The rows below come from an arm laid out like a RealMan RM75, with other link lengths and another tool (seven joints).
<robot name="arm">
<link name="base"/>
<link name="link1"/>
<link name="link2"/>
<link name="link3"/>
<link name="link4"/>
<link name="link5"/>
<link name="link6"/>
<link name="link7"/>
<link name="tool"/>
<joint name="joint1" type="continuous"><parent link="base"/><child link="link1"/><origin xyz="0 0 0.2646"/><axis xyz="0 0 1"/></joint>
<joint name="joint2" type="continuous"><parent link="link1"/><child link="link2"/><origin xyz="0 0 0" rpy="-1.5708 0 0"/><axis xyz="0 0 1"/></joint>
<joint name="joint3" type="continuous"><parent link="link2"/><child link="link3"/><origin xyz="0 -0.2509 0" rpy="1.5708 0 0"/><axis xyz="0 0 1"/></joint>
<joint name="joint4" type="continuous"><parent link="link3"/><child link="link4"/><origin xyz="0 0 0" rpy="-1.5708 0 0"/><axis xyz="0 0 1"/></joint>
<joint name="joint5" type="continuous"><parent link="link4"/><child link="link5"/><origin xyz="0 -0.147 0" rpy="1.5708 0 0"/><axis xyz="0 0 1"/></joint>
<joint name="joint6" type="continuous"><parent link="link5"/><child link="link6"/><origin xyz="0 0 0" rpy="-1.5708 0 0"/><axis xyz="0 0 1"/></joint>
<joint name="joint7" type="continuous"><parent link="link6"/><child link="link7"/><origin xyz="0 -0.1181 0" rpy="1.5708 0 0"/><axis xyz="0 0 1"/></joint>
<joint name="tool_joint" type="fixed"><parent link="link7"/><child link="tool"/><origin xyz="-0.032 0.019 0.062" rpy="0.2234 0 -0.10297"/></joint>
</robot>
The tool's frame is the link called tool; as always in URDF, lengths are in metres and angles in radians. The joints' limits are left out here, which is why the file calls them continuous.
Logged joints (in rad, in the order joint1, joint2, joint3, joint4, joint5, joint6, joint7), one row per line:
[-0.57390, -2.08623, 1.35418, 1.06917, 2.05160, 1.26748, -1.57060]
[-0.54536, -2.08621, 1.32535, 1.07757, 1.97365, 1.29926, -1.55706]
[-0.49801, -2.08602, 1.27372, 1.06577, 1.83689, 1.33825, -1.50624]
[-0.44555, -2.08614, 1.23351, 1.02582, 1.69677, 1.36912, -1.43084]
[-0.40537, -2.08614, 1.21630, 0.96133, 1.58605, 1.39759, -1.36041]
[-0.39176, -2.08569, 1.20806, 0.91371, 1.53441, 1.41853, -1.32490]
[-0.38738, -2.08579, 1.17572, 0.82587, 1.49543, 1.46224, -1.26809]
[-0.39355, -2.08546, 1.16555, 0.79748, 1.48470, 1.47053, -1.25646]
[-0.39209, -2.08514, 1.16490, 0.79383, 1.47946, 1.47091, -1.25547]
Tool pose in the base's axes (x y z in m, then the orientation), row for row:
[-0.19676, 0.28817, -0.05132, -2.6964, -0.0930, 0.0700]
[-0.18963, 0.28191, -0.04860, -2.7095, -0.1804, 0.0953]
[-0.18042, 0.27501, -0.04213, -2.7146, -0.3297, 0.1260]
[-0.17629, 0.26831, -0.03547, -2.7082, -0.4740, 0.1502]
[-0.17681, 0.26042, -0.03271, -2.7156, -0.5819, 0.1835]
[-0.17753, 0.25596, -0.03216, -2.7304, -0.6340, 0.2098]
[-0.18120, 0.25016, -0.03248, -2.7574, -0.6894, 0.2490]
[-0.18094, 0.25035, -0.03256, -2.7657, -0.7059, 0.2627]
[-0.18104, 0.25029, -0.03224, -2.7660, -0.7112, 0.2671]
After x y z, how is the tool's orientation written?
As angles about the fixed x, y, z axes (roll, pitch, yaw), in radians.
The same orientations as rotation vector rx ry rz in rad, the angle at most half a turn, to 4 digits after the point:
[-2.6891, -0.1225, -0.1039]
[-2.6885, -0.1817, -0.2152]
[-2.6568, -0.2640, -0.4066]
[-2.6000, -0.3352, -0.5873]
[-2.5535, -0.4027, -0.7181]
[-2.5335, -0.4433, -0.7811]
[-2.5139, -0.4945, -0.8488]
[-2.5064, -0.5115, -0.8684]
[-2.5018, -0.5176, -0.8736]

